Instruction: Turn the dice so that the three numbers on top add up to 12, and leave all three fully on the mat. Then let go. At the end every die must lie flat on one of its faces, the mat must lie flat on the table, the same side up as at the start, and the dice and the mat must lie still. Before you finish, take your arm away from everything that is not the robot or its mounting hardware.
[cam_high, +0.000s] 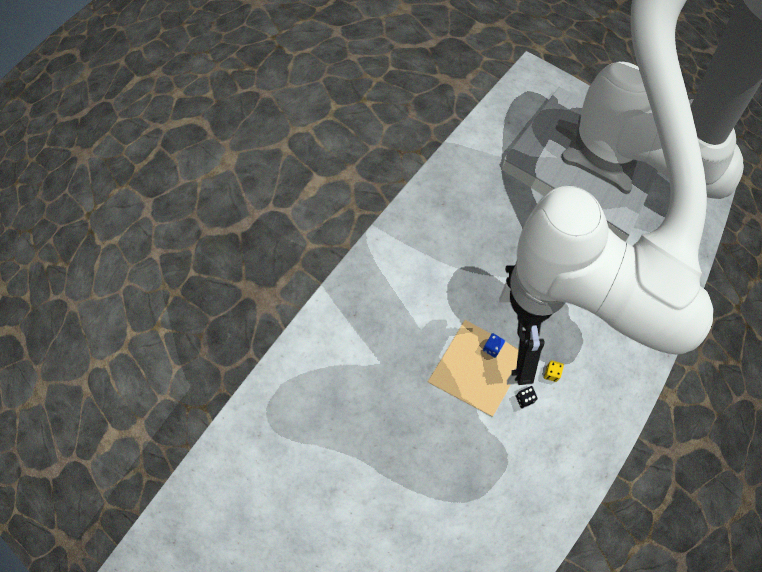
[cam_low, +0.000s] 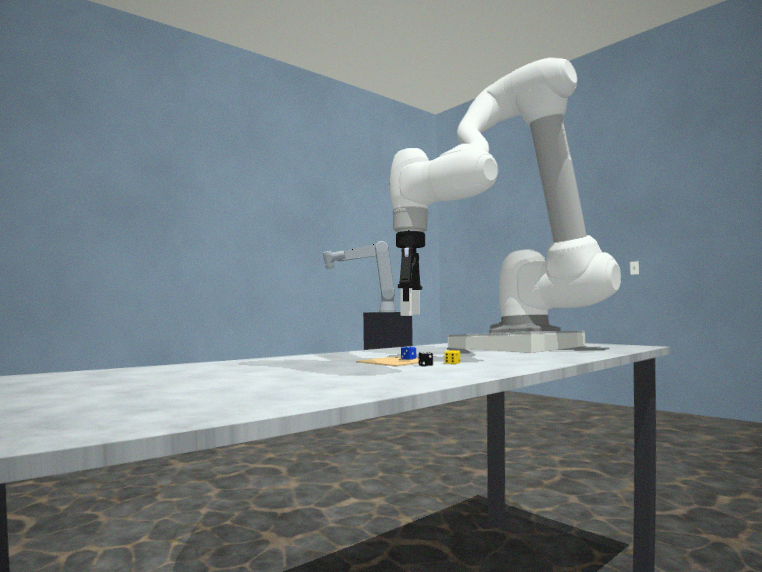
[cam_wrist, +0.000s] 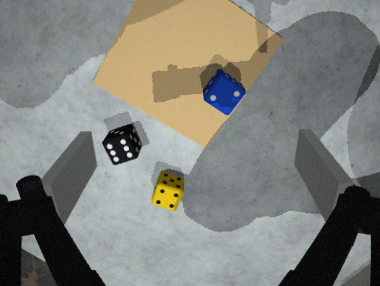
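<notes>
Right now the black die is 40 mm ahead of my hand, 80 mm to the left of it and 110 mm below it. Also, from my hand: blue die 20 mm behind, 20 mm to the right, 110 mm below; then tan mat 30 mm ahead, 30 mm to the right, 130 mm below; then yellow die 30 mm behind, 110 mm to the left, 110 mm below.
</notes>
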